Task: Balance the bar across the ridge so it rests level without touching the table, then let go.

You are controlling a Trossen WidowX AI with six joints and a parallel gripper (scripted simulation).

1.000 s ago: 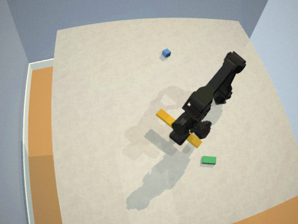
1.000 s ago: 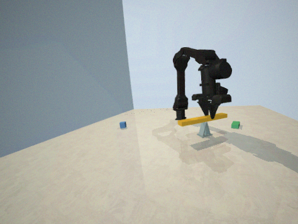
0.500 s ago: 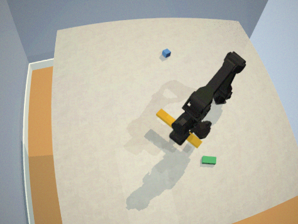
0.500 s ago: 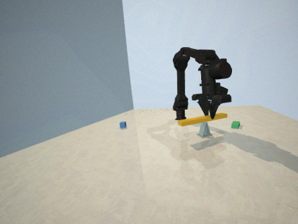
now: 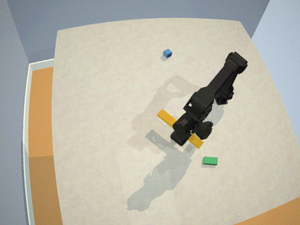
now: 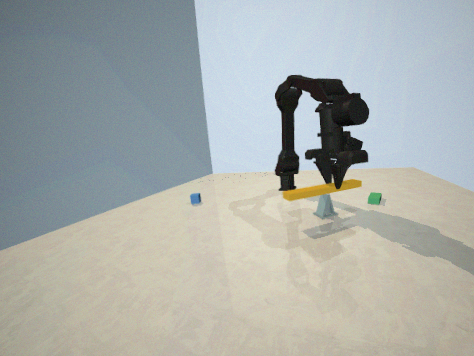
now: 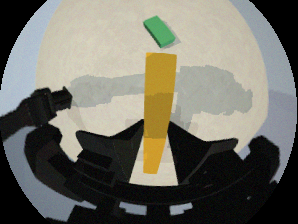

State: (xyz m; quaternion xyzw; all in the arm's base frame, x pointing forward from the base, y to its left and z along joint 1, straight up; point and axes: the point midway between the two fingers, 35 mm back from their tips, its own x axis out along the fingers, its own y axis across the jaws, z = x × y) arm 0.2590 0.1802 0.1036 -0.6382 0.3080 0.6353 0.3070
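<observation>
The yellow bar lies 2 cm to the right of my gripper tip and 2 cm ahead of it. From my gripper tip the other things lie so: blue cube 49 cm to the right, 5 cm below, 5 cm behind; green block 13 cm to the left, 10 cm behind, 6 cm below.
</observation>
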